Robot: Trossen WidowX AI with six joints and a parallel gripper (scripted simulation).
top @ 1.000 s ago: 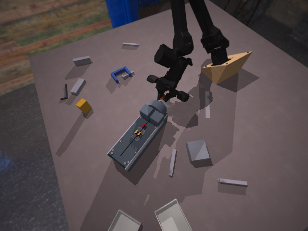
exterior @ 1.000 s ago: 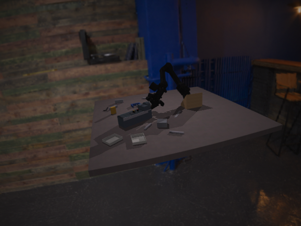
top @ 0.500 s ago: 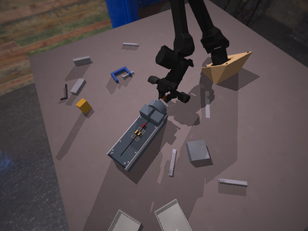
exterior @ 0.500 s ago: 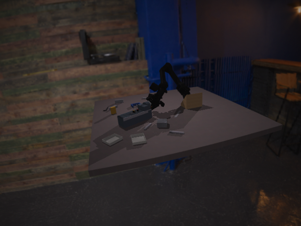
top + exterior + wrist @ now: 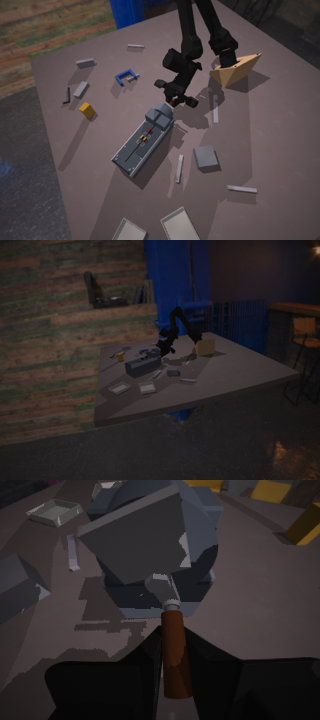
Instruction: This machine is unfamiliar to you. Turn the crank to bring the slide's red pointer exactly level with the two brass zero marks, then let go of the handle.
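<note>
Right now my gripper tip is 11 cm short of the red pointer, 6 cm to the right of it and 4 cm below it. Round my gripper tip: grey block (23 cm to the left, 2 cm below, 2 cm behind); blue clamp (29 cm to the right, 5 cm ahead, 3 cm below); brown crank handle (2 cm behind, 2 cm above, 1 cm to the right).
</note>
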